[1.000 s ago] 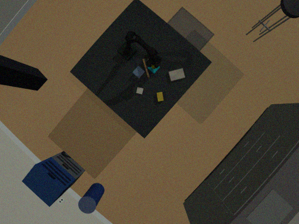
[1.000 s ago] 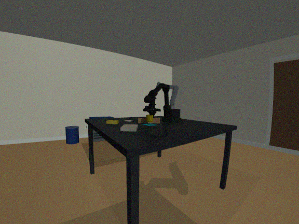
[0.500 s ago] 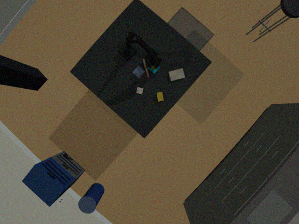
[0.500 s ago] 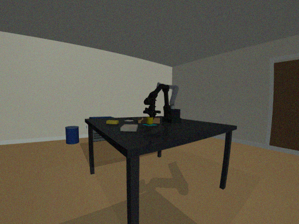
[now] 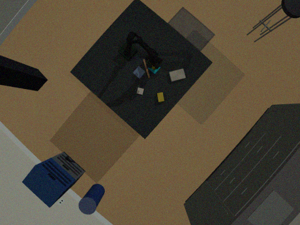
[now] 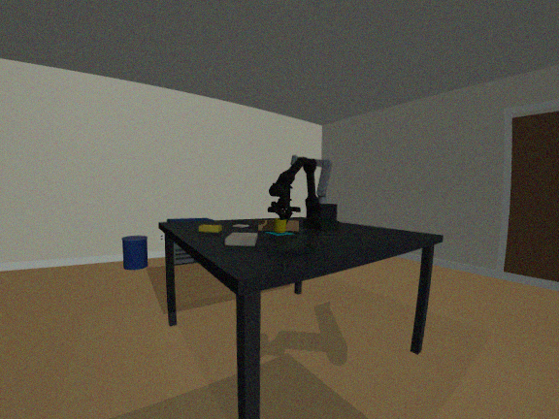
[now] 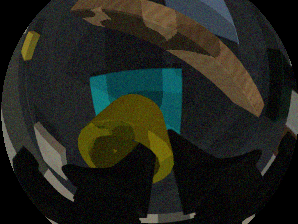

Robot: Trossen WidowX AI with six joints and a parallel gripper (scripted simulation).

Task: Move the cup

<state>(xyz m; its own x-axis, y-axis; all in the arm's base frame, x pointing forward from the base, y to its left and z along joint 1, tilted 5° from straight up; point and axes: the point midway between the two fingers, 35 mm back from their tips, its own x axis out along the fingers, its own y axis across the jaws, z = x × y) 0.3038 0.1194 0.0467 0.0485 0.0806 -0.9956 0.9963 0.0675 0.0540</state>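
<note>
My gripper tip is now 20 mm short of the yellow cup. Round my gripper tip: pale blue pad: 170 mm to the right, 60 mm behind, 50 mm below; then wooden bar: 90 mm to the right, 20 mm below, 20 mm behind; then teal pad: 50 mm below, 30 mm ahead.
</note>
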